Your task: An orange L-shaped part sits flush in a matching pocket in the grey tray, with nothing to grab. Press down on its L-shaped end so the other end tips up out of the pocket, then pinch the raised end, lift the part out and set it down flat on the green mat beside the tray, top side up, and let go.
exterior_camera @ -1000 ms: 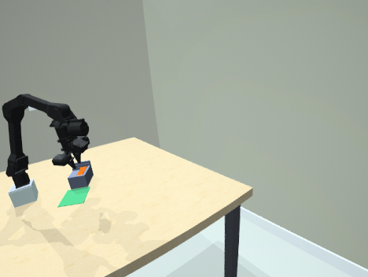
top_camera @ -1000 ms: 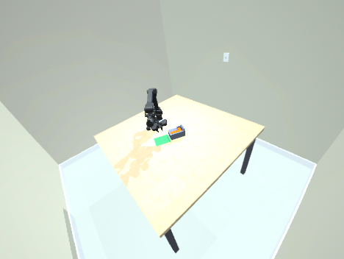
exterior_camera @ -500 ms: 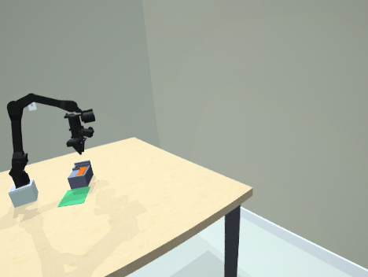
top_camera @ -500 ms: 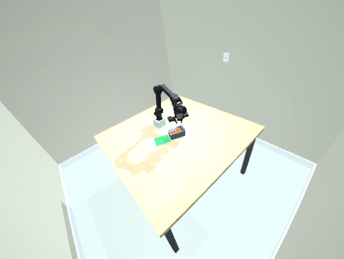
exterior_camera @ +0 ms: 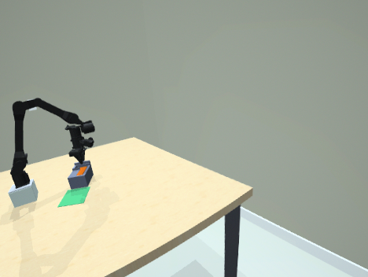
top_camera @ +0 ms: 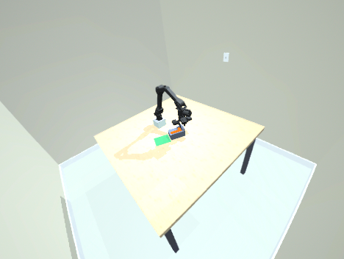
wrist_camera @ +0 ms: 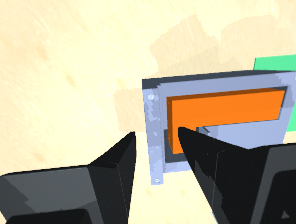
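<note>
My gripper tip is now 4 cm past the orange L-shaped part, 4 cm to the left of it and 3 cm above it. Also, from my gripper tip: green mat 12 cm behind, 18 cm to the right, 10 cm below.
</note>
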